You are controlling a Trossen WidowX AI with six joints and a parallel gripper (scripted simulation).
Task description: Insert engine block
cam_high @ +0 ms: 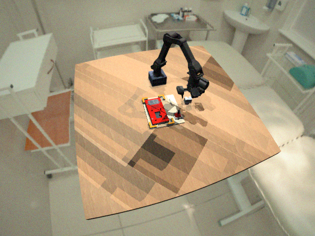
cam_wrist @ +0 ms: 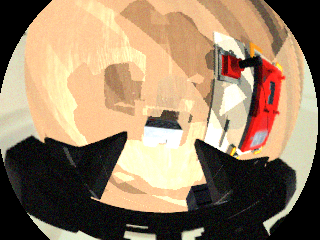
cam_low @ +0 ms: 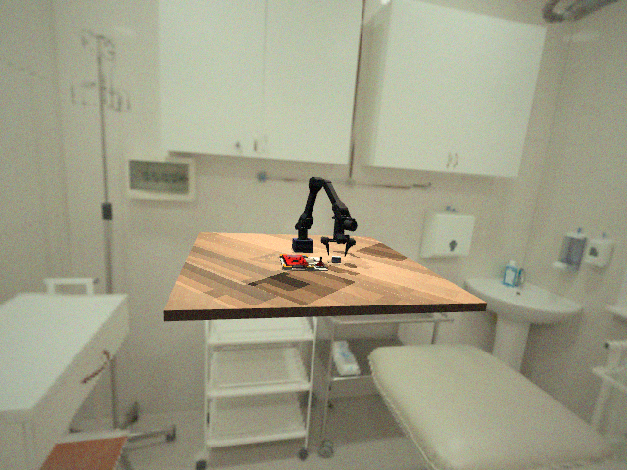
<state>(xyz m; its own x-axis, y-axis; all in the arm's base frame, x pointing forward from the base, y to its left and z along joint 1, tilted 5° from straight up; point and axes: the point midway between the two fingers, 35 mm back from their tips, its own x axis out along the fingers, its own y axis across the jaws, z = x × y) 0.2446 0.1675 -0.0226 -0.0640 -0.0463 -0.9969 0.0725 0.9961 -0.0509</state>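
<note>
Right now my gripper tip is 20 mm above the engine block.
</note>
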